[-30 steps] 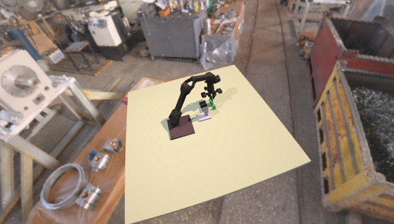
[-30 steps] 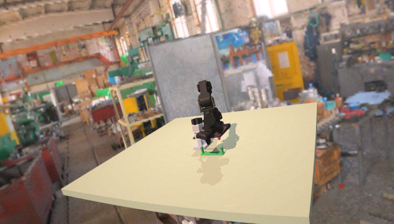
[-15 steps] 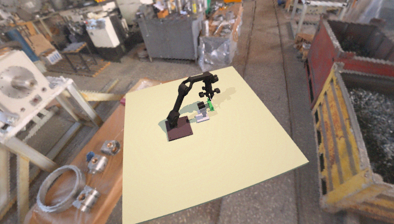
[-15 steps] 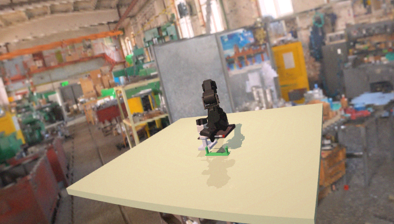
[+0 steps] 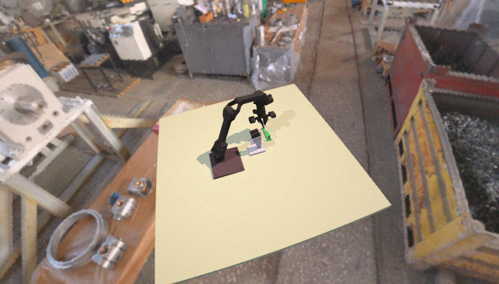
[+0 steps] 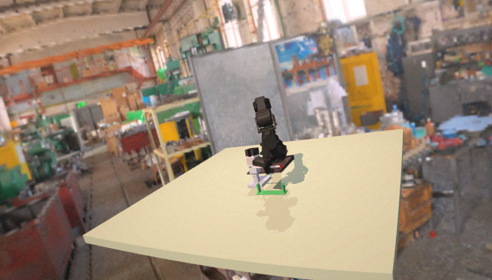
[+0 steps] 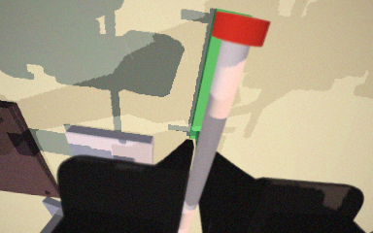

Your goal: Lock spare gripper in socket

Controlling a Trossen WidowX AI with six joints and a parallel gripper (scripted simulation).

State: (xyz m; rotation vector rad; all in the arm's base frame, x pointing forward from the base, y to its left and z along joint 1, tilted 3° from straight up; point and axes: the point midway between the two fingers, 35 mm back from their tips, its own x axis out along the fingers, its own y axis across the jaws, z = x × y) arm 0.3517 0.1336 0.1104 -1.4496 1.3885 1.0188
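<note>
Now: gripper tip 90 mm past the mount, 110 mm to the left of it and 30 mm above it. From my gripper tip the other things lie so: green cradle 20 mm ahead, 10 mm to the left, 60 mm below; then spare gripper 80 mm behind, 110 mm to the right, 40 mm above.
</note>
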